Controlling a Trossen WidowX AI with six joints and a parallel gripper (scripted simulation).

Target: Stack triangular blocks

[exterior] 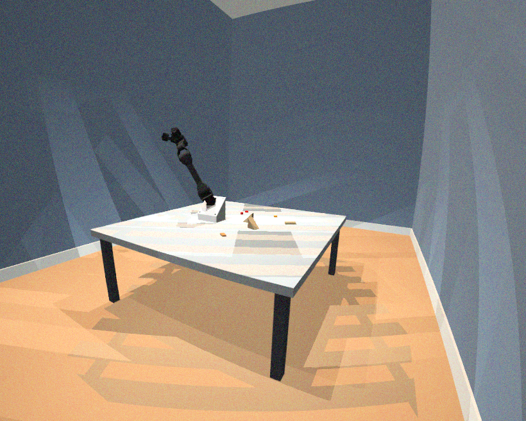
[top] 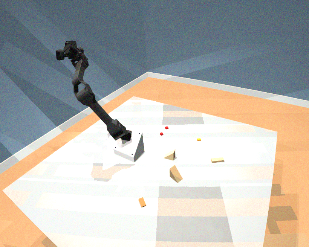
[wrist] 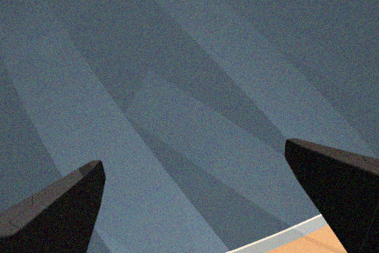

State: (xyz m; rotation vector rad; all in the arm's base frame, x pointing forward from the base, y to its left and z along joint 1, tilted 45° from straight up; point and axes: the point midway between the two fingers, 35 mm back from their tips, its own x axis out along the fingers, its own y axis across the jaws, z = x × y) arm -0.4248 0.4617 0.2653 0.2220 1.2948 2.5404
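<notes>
My gripper tip is now 86 cm short of the tan wooden triangular block, 57 cm above it and 25 cm to the left of it. The rest, counted from my gripper tip: tiny red cube (66 cm ahead, 58 cm below, 16 cm to the left); small orange cube (92 cm ahead, 58 cm below, 10 cm to the left).
</notes>
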